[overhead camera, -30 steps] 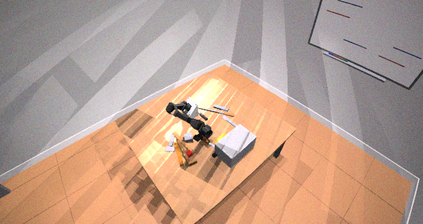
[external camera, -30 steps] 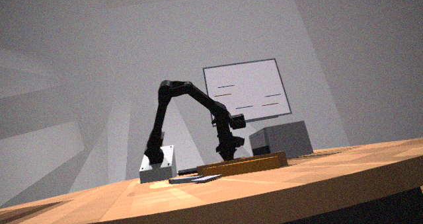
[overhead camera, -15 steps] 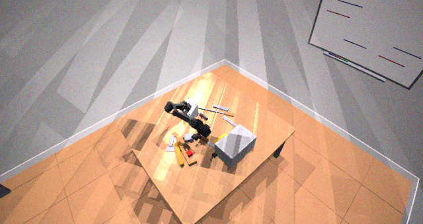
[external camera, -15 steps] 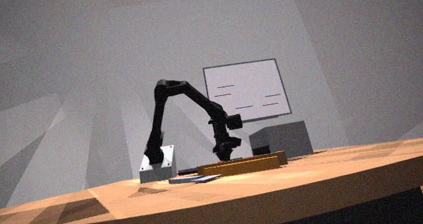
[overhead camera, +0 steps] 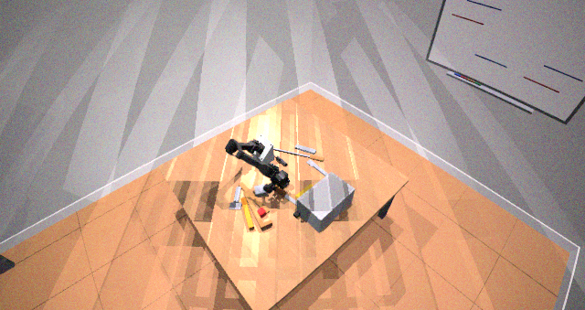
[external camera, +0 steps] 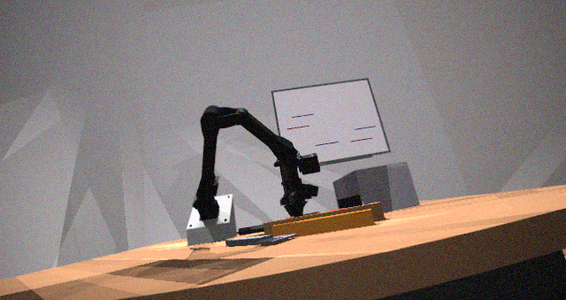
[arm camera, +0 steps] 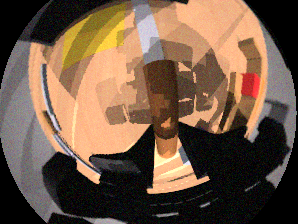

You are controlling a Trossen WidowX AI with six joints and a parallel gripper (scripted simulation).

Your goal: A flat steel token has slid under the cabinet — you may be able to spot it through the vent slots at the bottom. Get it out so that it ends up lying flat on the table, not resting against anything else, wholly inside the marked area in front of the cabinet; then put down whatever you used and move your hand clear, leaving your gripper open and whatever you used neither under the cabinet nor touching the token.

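Right now the grey block is 5 cm behind my gripper tip, 9 cm to the right of it and 1 cm above it. Also, from my gripper tip: orange bar (4 cm ahead, 25 cm to the right, 1 cm above); thin wooden stick (4 cm behind, 15 cm to the right); red block (9 cm ahead, 18 cm to the right, 1 cm above).
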